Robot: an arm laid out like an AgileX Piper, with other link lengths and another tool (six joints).
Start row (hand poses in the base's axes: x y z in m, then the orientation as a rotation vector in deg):
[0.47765 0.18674 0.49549 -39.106 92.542 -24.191]
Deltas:
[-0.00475 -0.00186 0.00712 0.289 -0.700 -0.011]
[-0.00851 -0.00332 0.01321 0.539 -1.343 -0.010]
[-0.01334 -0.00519 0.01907 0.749 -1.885 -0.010]
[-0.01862 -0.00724 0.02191 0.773 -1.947 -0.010]
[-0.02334 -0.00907 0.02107 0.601 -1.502 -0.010]
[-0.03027 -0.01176 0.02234 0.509 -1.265 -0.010]
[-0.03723 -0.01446 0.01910 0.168 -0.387 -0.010]
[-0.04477 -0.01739 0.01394 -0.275 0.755 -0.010]
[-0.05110 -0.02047 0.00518 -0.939 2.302 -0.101]
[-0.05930 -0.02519 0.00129 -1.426 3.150 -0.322]
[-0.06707 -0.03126 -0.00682 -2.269 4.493 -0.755]
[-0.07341 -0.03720 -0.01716 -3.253 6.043 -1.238]
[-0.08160 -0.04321 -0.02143 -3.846 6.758 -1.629]
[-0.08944 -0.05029 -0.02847 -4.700 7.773 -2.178]
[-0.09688 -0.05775 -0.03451 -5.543 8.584 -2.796]
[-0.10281 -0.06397 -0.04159 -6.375 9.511 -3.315]
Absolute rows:
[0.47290 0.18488 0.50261 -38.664 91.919 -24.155]
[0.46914 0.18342 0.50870 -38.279 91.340 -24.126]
[0.46431 0.18155 0.51456 -37.954 90.852 -24.102]
[0.45903 0.17950 0.51740 -37.917 90.797 -24.099]
[0.45431 0.17767 0.51656 -38.183 91.197 -24.118]
[0.44738 0.17498 0.51783 -38.325 91.410 -24.129]
[0.44042 0.17228 0.51459 -38.852 92.200 -24.167]
[0.43288 0.16935 0.50943 -39.539 93.227 -24.215]
[0.42655 0.16627 0.50067 -40.448 94.646 -24.397]
[0.41835 0.16155 0.49678 -40.905 95.478 -24.725]
[0.41058 0.15548 0.48867 -41.620 96.820 -25.368]
[0.40424 0.14954 0.47833 -42.468 98.359 -26.110]
[0.39605 0.14353 0.47406 -42.831 99.119 -26.696]
[0.38821 0.13645 0.46702 -43.361 100.192 -27.537]
[0.38077 0.12899 0.46098 -43.763 101.098 -28.484]
[0.37484 0.12277 0.45390 -44.272 102.073 -29.317]

